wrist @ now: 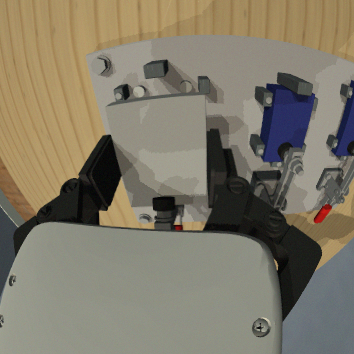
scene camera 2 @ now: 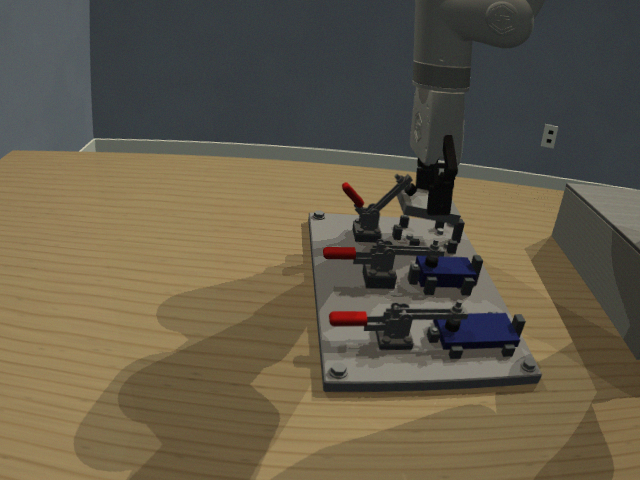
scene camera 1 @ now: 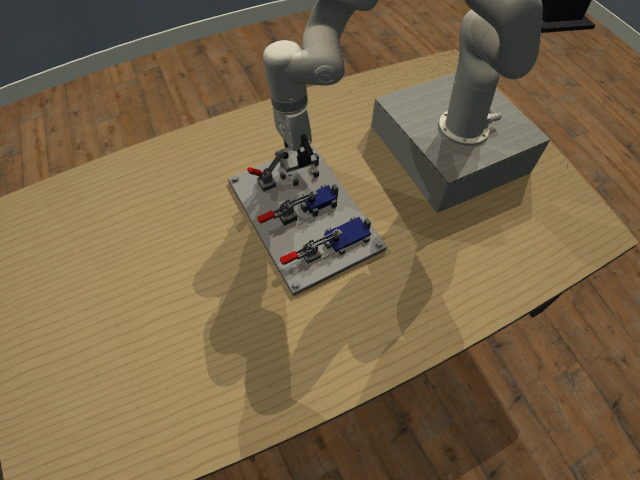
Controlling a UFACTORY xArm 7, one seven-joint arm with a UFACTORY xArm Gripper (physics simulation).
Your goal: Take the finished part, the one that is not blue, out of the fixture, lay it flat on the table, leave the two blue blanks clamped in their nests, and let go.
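Places are measured from the arm's base along level axes (x ahead, y left, z up), in metres.
Where they show: gripper, between the fingertips: (wrist: 160,148) (scene camera 2: 431,204) (scene camera 1: 298,156); arm's base, origin of its link: (scene camera 1: 463,128).
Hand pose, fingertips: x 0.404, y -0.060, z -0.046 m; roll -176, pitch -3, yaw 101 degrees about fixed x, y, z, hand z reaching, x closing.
Each offset is from my fingertips to the top centre of the thing. "spot": to the spot under its first point. Level surfaces: height alone.
The finished part {0.013 m up, 0.006 m ahead, 0.001 m left} (scene camera 1: 285,166) (scene camera 2: 415,205) (wrist: 157,130), a light grey block, is held level above the end nest, whose posts and pins show under it in scene camera 2. My gripper (scene camera 1: 303,156) (scene camera 2: 432,195) (wrist: 160,148) is shut on its two long sides. The end clamp {spot: 0.003 m up, 0.060 m ahead, 0.017 m left} (scene camera 1: 276,166) (scene camera 2: 390,199) has its arm raised; its black tip {spot: 0.024 m up, 0.028 m ahead, 0.006 m left} (wrist: 164,204) is close to the part's edge. Two blue blanks, the middle one {0.030 m down, 0.019 m back, 0.107 m left} (scene camera 1: 325,195) (scene camera 2: 457,265) (wrist: 289,117) and the far one {0.040 m down, 0.051 m back, 0.213 m left} (scene camera 1: 353,230) (scene camera 2: 483,330) (wrist: 346,127), sit in their nests under lowered clamp arms.
The fixture plate {0.056 m down, 0.023 m ahead, 0.116 m left} (scene camera 1: 330,271) (scene camera 2: 418,373) (wrist: 225,55) lies on the wooden table {0.071 m down} (scene camera 1: 129,310) (scene camera 2: 206,206) (wrist: 45,40). Red clamp handles stick out on the side away from the grey base block (scene camera 1: 413,139) (scene camera 2: 610,248). Upright posts stand around each nest.
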